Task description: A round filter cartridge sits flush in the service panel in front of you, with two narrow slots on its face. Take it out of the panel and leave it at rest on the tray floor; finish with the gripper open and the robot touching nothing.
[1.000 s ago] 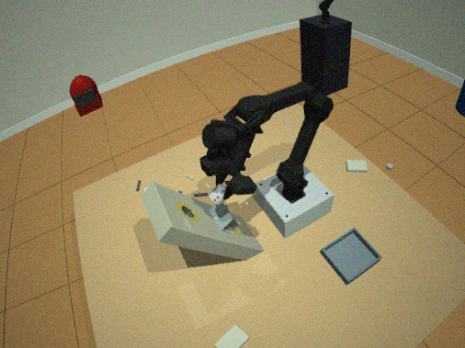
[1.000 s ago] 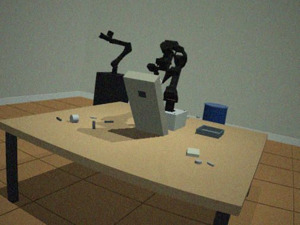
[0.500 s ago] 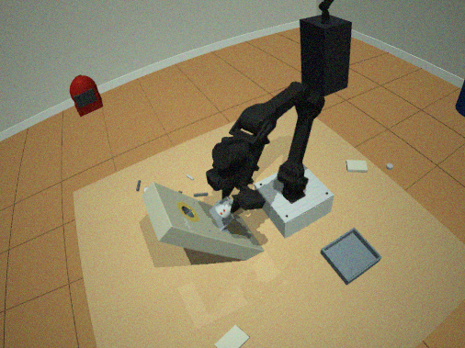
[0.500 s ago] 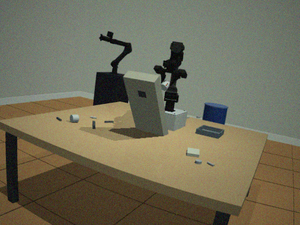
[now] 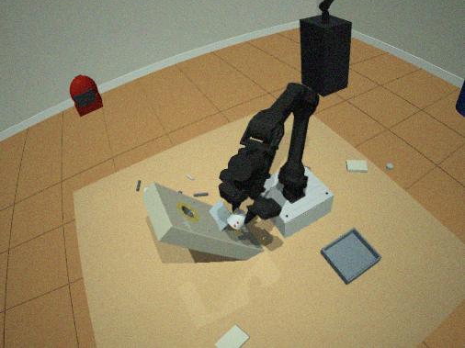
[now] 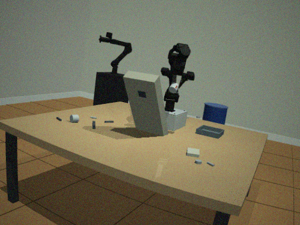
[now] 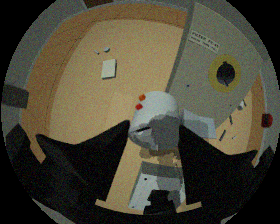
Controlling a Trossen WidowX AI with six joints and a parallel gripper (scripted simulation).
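The tray lies 30 cm behind my gripper tip, 27 cm below it and 18 cm to the left of it. From my gripper tip the other things lie so: round filter cartridge: right at my gripper tip; grey service panel: 11 cm to the right, 10 cm below, 8 cm ahead.
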